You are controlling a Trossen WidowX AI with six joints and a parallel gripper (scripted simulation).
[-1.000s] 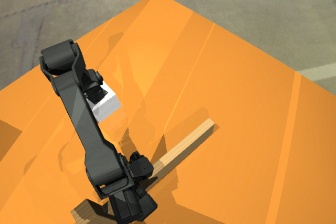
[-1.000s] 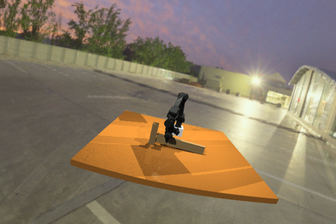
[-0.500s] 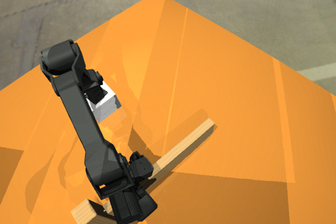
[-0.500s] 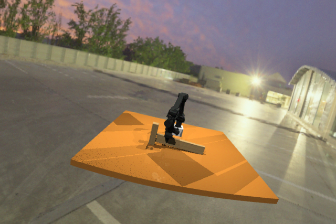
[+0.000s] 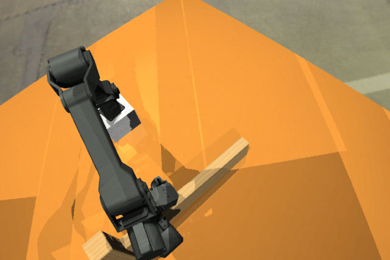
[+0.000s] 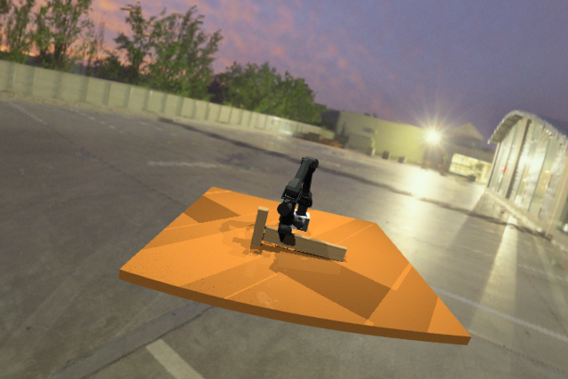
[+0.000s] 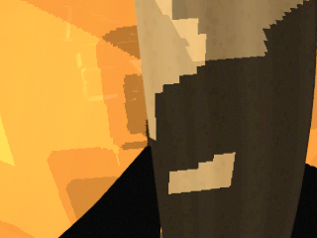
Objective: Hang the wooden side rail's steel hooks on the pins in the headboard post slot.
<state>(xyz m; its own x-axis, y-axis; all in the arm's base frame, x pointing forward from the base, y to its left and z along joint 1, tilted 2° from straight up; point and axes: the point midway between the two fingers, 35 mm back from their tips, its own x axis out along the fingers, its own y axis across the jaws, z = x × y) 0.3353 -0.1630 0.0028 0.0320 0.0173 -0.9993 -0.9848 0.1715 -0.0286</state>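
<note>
Right now the headboard post is 2 cm behind my gripper tip, 11 cm to the right of it and 4 cm above it.
</note>
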